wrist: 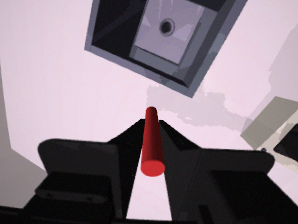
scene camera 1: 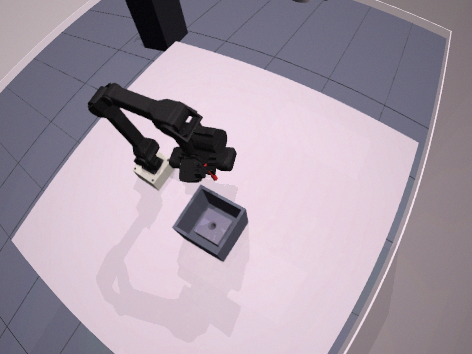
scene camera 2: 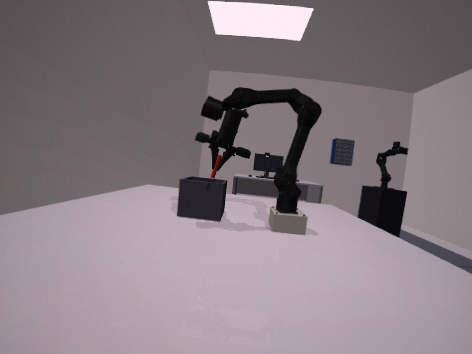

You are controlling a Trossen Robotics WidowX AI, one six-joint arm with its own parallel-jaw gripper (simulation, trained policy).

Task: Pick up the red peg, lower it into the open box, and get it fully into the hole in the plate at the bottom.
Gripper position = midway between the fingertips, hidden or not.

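Observation:
My gripper (scene camera 1: 212, 173), (scene camera 2: 215, 170), (wrist: 151, 123) is visible, as are a red peg (wrist: 152, 161) and a dark grey box (scene camera 1: 204, 198), (scene camera 2: 200, 198). A light grey plate (scene camera 1: 205, 228) is visible too; scene camera 2 does not show the plate, hidden by the dark grey box.

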